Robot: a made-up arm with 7 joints.
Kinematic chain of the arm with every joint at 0, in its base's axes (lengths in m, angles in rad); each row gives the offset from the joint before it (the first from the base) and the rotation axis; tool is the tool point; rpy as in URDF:
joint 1: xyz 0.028 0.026 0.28 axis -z
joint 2: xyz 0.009 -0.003 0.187 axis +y
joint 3: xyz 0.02 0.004 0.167 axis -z
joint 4: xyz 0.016 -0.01 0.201 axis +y
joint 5: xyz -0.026 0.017 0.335 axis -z
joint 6: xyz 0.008 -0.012 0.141 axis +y
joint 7: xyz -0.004 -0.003 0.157 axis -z
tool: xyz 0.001 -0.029 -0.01 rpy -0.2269 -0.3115 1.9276
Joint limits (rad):
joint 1: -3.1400..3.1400
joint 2: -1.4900..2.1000
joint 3: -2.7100..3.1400
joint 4: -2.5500..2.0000
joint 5: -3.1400..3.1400
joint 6: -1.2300..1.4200
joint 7: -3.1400..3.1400
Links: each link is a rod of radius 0.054 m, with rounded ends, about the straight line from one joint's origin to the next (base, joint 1, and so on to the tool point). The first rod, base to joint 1, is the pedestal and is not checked.
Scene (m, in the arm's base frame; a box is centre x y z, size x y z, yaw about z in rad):
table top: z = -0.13
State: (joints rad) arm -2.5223 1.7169 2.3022 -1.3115 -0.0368 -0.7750 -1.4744
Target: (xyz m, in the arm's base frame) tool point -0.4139 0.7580 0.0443
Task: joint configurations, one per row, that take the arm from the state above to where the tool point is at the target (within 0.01 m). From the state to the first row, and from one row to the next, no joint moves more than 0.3 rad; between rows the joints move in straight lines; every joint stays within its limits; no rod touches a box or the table.
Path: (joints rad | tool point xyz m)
1: -2.3057 1.7173 2.3811 -1.0469 -0.0340 -0.6746 -1.4815 | -0.6217 0.1612 -0.0285
2: -2.0890 1.7176 2.4599 -0.7823 -0.0313 -0.5742 -1.4886 | -0.5817 0.4779 -0.0167
3: -1.8724 1.7180 2.5388 -0.5177 -0.0285 -0.4737 -1.4956 | -0.4139 0.7580 0.0443

